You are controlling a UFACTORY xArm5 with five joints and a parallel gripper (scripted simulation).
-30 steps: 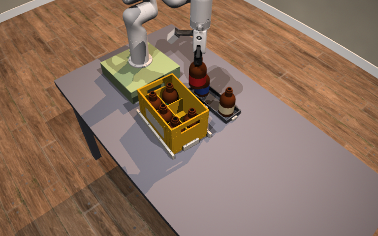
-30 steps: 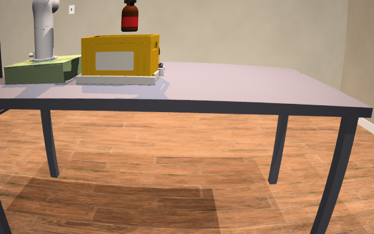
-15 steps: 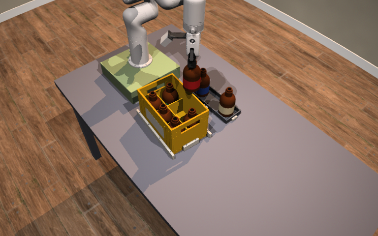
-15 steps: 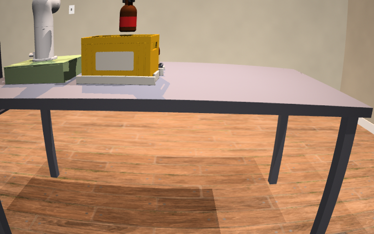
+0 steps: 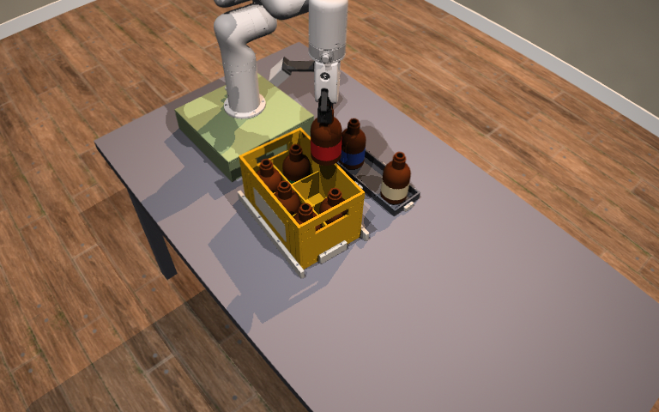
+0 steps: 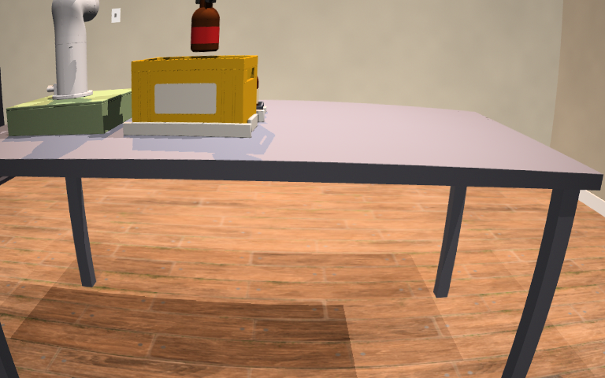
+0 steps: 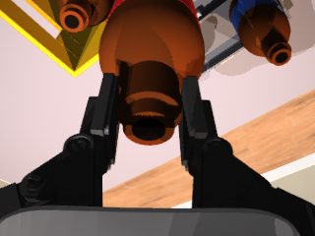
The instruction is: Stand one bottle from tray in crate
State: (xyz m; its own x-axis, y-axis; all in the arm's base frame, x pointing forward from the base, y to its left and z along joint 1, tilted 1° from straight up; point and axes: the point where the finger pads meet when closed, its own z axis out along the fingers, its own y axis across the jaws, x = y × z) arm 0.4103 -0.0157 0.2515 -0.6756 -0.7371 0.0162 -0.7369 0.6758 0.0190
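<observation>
My gripper is now 8 cm to the left of the yellow crate and 25 cm above it. From my hand the other things lie so: dark tray: 1 cm ahead, 17 cm to the left, 32 cm below.
</observation>
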